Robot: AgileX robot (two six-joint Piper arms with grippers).
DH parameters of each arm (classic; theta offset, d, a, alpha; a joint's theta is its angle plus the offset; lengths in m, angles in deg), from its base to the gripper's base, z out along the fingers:
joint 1: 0 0.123 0 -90
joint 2: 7.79 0 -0.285 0
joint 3: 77.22 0 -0.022 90
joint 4: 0 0.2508 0 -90
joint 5: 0 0 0.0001 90
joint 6: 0 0.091 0 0
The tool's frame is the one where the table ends.
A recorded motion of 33 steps. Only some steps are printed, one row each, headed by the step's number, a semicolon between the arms.
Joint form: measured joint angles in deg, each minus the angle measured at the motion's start. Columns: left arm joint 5, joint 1, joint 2, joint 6, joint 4, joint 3; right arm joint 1, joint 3, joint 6, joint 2, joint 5, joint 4.
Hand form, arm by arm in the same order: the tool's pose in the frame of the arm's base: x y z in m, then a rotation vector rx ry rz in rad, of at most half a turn. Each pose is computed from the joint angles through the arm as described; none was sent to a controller.
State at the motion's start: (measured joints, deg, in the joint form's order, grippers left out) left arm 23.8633 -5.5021 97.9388 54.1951 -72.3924 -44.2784; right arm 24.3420 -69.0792 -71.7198 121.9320 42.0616 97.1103
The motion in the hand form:
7: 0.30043 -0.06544 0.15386 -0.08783 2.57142 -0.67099; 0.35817 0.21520 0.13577 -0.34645 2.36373 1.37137
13: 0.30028 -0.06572 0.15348 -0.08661 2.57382 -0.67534; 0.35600 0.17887 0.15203 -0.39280 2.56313 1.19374
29: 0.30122 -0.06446 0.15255 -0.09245 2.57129 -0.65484; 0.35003 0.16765 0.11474 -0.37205 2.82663 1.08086
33: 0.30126 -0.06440 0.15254 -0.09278 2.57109 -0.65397; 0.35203 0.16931 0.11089 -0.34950 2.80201 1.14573
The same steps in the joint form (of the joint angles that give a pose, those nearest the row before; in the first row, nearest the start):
7: 0.84 0.00 0.00 0.00 0.00 0.00; -2.53 0.00 1.35 -0.87 5.30 -1.77
13: 1.05 0.00 0.08 0.00 0.00 0.00; -6.82 0.00 18.47 -5.85 4.62 -24.03
29: 0.08 0.00 0.22 0.11 0.00 0.00; -7.36 -0.33 30.53 -1.63 5.86 -37.80
33: 0.03 0.00 0.22 0.11 0.00 0.00; -7.66 -0.44 27.89 -0.53 6.74 -34.00

